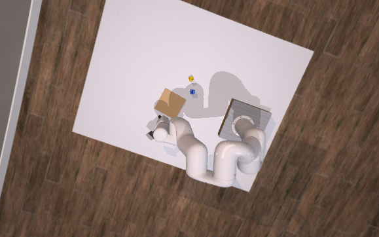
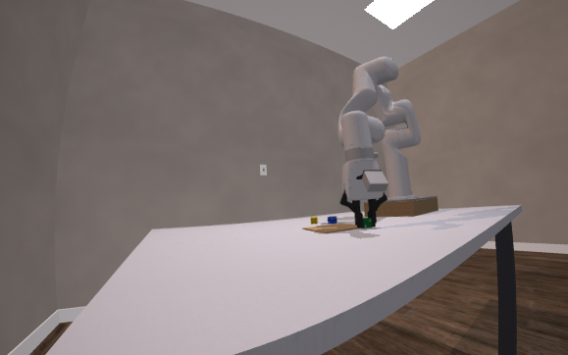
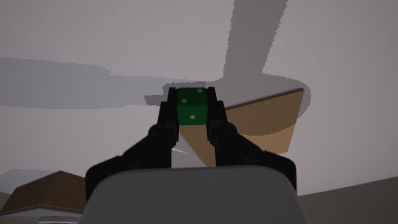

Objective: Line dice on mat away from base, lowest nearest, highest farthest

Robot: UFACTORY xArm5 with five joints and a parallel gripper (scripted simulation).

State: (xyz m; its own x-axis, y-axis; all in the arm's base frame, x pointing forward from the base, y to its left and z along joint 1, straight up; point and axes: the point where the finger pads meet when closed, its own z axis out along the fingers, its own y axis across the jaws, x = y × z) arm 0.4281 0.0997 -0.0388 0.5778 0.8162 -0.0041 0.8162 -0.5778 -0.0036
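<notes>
Now: hand 10 mm short of the tan mat, 110 mm to the left of it and 20 mm above it. Also, from my hand: blue die: 100 mm behind, 210 mm to the right, 10 mm below; yellow die: 70 mm behind, 280 mm to the right, 10 mm below; green die: 10 mm below.
</notes>
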